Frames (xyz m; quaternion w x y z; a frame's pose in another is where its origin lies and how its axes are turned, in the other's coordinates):
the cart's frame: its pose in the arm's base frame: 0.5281 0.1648 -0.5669 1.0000 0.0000 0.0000 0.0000
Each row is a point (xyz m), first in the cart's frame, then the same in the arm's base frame.
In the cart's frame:
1: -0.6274 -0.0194 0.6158
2: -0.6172 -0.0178 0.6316
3: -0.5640 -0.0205 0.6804
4: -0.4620 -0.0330 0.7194
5: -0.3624 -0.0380 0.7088
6: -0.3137 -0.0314 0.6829
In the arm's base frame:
1: -0.0993 0.1454 0.0489
2: -0.0891 0.1470 0.0647
3: -0.0359 0.1443 0.1135
4: 0.0661 0.1318 0.1525
5: 0.1657 0.1268 0.1419
6: 0.2144 0.1334 0.1160

